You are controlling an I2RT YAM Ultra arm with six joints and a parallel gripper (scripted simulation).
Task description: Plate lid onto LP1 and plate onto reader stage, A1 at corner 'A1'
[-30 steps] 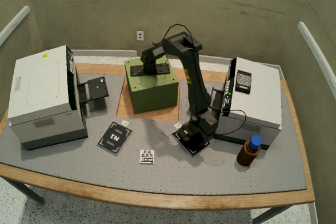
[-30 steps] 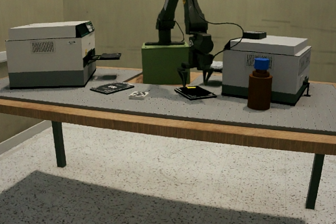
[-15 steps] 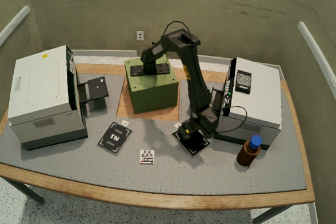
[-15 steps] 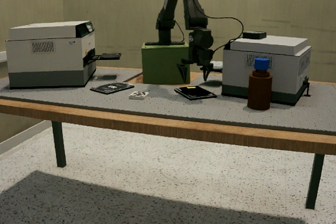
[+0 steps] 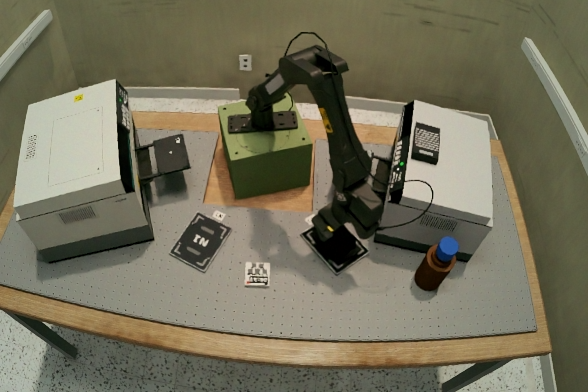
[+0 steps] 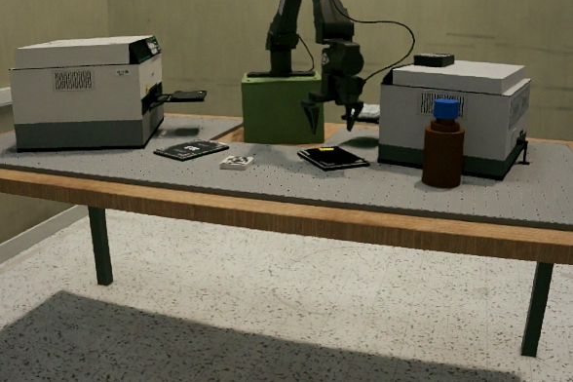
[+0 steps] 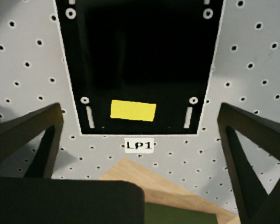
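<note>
My hand is 21 cm past the clear well plate, 9 cm to the right of it and 1 cm below it. Round my hand: lid (6 cm below).
</note>
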